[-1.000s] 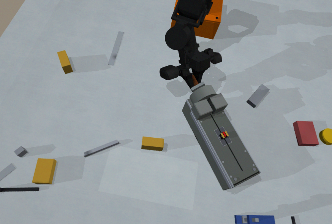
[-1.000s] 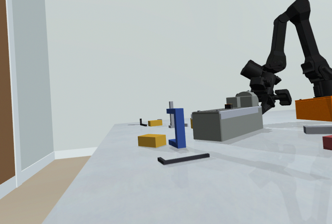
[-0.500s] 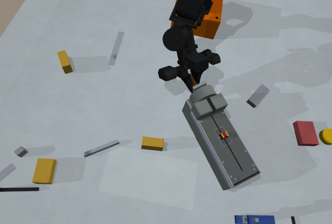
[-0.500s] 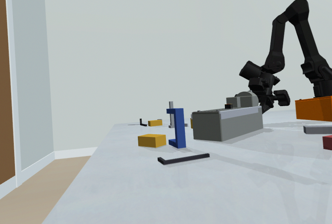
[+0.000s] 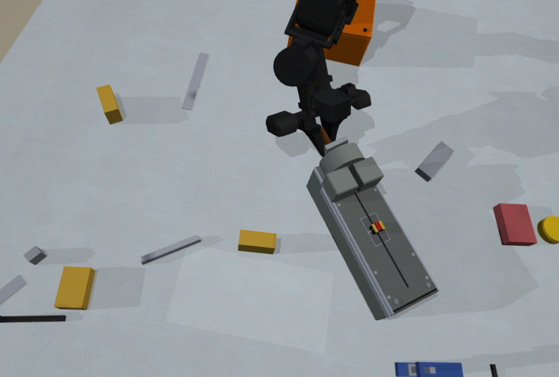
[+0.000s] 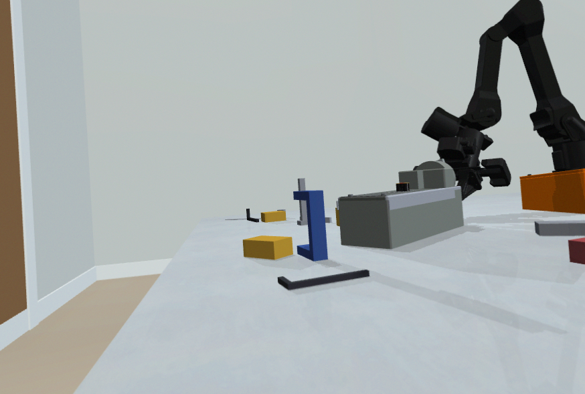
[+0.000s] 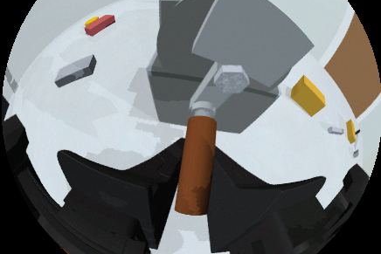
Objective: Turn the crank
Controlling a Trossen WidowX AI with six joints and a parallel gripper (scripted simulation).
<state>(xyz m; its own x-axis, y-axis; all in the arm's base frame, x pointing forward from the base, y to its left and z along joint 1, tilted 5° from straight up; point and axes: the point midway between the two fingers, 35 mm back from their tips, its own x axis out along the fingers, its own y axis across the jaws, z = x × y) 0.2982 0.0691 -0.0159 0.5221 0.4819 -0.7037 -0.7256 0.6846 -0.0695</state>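
My gripper tip is 10 mm past the brown handle, 10 mm to the left of it and 30 mm below it. Round my gripper tip: red pointer (120 mm ahead, 110 mm to the left, 50 mm above); then grey block (100 mm behind, 200 mm to the left, 30 mm below); then blue clamp (280 mm ahead, 250 mm to the left, 20 mm above).
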